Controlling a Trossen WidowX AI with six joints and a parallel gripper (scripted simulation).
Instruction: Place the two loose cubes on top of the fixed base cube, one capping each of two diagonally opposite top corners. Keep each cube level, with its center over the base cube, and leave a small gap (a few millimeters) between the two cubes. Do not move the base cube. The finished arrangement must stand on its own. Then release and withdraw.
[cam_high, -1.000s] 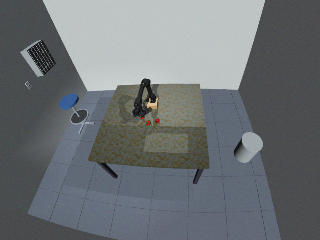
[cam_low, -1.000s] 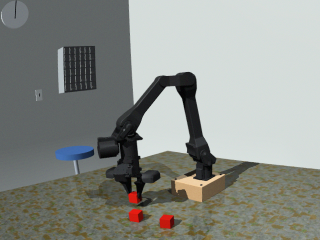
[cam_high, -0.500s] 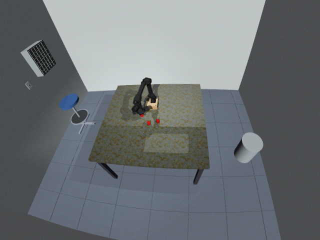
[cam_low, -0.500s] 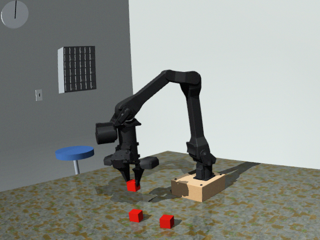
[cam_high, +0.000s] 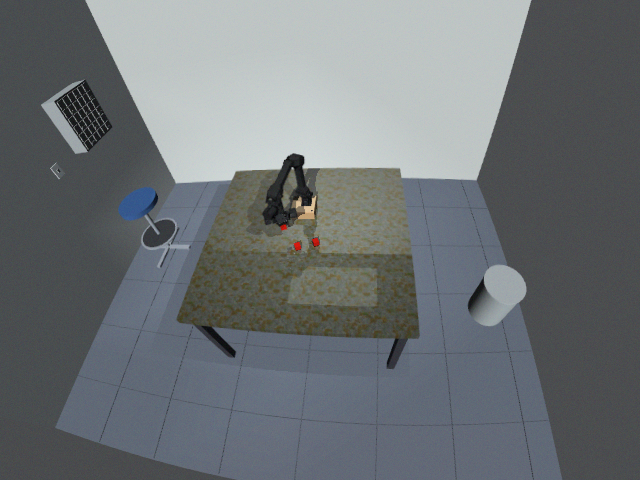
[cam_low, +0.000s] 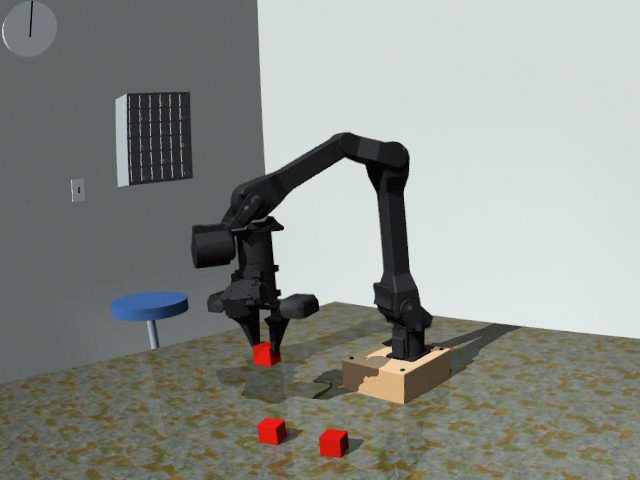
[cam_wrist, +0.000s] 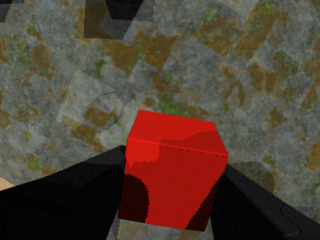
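Right now my gripper tip is 180 mm to the right of the red base cube, 110 mm above it and 40 mm short of it.
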